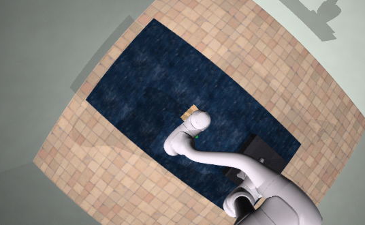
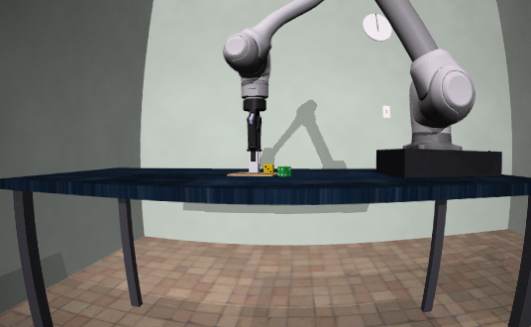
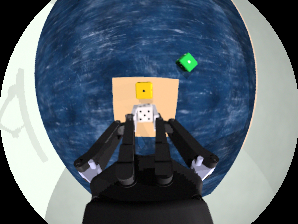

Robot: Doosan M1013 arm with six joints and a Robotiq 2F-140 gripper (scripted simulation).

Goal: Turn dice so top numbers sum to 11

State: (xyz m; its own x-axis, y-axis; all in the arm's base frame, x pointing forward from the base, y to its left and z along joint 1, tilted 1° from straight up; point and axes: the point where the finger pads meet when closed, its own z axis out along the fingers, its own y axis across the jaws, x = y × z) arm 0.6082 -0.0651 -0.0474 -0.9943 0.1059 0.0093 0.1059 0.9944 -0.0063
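Now: hand 2 cm above the white die. From my hand the other things lie so: green die 9 cm behind, 10 cm to the left, 3 cm below; yellow die 5 cm behind, 2 cm below; tan mat 4 cm below.
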